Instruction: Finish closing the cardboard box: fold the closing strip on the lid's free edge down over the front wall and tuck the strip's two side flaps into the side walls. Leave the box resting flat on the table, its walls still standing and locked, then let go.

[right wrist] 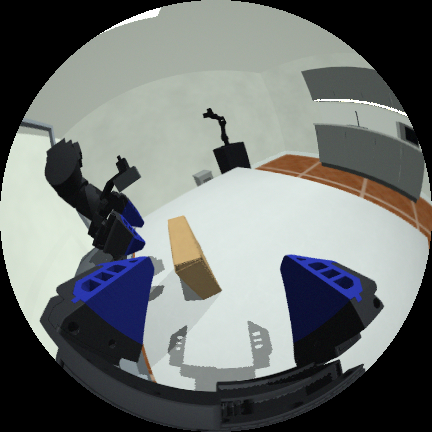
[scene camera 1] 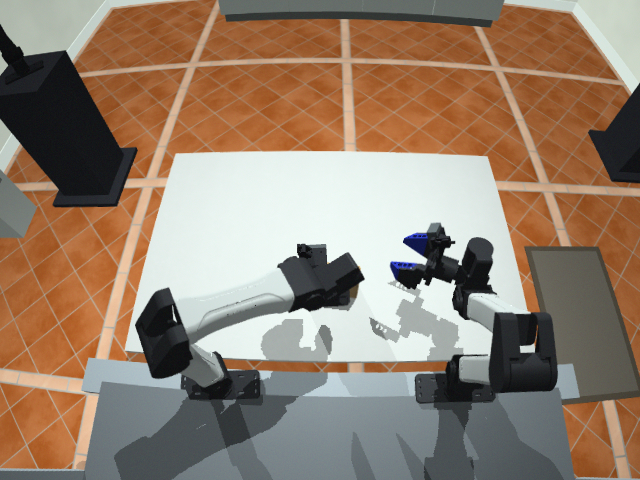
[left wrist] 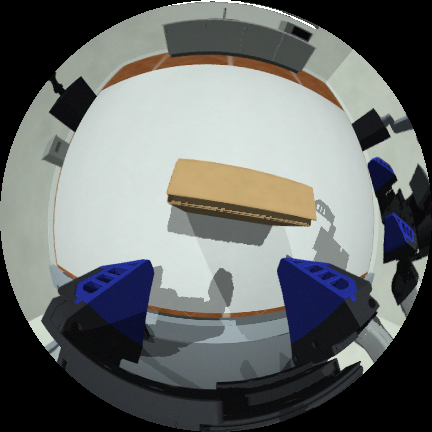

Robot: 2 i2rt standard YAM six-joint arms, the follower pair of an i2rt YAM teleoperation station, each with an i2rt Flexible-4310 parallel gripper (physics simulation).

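The cardboard box (scene camera 1: 354, 289) (left wrist: 240, 187) (right wrist: 186, 242) stands on the table, its tan top facing up. In the left wrist view a dark, jagged seam runs under the top's near edge. The closing strip and side flaps cannot be made out separately. In scene camera 1 the left arm hides most of the box. My left gripper (left wrist: 215, 268) (right wrist: 143, 233) is open and empty, above the table at the box's near side, apart from it. My right gripper (right wrist: 216, 265) (scene camera 1: 398, 251) (left wrist: 379, 183) is open and empty, off the box's right end.
The white table (scene camera 1: 248, 196) (left wrist: 140, 120) (right wrist: 310, 215) carries the box. The grey mounting bench (scene camera 1: 330, 434) runs along its near edge. The left forearm (scene camera 1: 242, 299) reaches in from the left. A brown mat (scene camera 1: 584, 320) lies on the floor at the right.
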